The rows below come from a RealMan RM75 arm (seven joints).
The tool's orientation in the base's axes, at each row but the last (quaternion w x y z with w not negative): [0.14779 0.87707 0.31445 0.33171]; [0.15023 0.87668 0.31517 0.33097]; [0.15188 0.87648 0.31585 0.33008]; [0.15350 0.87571 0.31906 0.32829]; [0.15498 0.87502 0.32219 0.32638]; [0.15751 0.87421 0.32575 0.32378]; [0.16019 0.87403 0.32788 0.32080]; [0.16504 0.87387 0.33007 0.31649]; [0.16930 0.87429 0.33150 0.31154]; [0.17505 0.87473 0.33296 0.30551]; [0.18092 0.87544 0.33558 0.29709]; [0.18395 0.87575 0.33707 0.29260]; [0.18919 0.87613 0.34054 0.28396]
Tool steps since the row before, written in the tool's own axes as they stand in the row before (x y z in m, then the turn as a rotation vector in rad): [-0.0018 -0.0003 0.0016 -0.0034 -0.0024 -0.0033]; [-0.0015 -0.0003 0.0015 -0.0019 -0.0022 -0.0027]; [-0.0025 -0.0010 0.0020 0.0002 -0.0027 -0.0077]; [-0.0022 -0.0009 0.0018 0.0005 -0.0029 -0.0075]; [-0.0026 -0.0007 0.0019 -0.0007 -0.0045 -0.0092]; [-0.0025 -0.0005 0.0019 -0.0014 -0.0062 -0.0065]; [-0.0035 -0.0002 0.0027 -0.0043 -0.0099 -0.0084]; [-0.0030 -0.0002 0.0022 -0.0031 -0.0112 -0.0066]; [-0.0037 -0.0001 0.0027 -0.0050 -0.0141 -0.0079]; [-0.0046 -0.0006 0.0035 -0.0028 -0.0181 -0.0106]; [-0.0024 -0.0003 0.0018 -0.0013 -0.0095 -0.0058]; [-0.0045 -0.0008 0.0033 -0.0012 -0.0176 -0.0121]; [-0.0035 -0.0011 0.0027 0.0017 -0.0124 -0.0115]
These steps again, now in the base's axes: [-0.0001 -0.0010 -0.0022 -0.0053 -0.0002 -0.0004]; [0.0000 -0.0008 -0.0020 -0.0039 0.0006 0.0000]; [-0.0006 -0.0010 -0.0032 -0.0063 0.0026 0.0045]; [-0.0005 -0.0009 -0.0028 -0.0061 0.0029 0.0044]; [-0.0006 -0.0013 -0.0030 -0.0087 0.0034 0.0043]; [-0.0004 -0.0014 -0.0028 -0.0081 0.0041 0.0012]; [-0.0003 -0.0024 -0.0037 -0.0127 0.0049 -0.0006]; [-0.0004 -0.0021 -0.0031 -0.0115 0.0066 -0.0020]; [-0.0004 -0.0027 -0.0037 -0.0148 0.0075 -0.0033]; [-0.0007 -0.0031 -0.0049 -0.0172 0.0121 -0.0024]; [-0.0004 -0.0017 -0.0025 -0.0091 0.0065 -0.0010]; [-0.0010 -0.0030 -0.0047 -0.0169 0.0131 -0.0004]; [-0.0010 -0.0021 -0.0039 -0.0122 0.0114 0.0029]
